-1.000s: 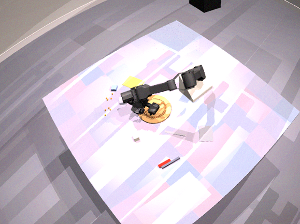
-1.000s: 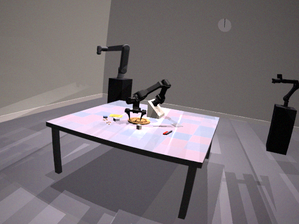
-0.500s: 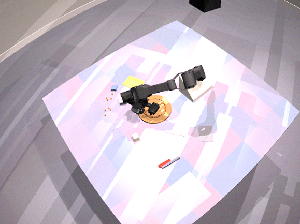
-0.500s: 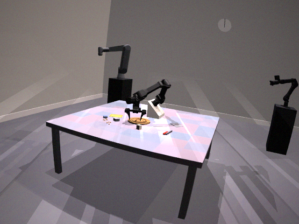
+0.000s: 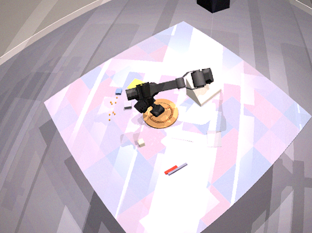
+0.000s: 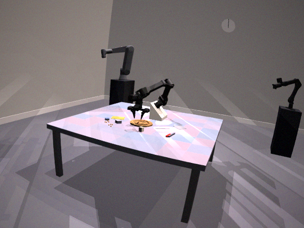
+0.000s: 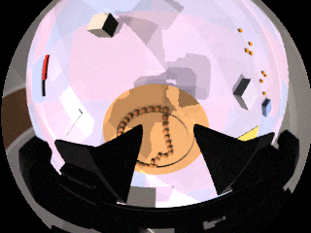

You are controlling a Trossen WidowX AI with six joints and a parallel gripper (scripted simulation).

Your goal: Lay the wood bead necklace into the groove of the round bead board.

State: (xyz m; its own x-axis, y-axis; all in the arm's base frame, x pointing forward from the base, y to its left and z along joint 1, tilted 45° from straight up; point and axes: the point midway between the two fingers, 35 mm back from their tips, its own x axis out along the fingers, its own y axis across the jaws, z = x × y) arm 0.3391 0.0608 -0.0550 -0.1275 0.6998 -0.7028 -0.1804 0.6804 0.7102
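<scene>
Now: the round bead board 50 mm behind my gripper tip, 40 mm below it and 10 mm to the left of it. Round my gripper tip: cream cube 130 mm ahead, 120 mm to the left, 30 mm below; then white block 150 mm to the right, 70 mm ahead, 40 mm below; then thin rod 210 mm to the left, 60 mm behind, 50 mm below.
</scene>
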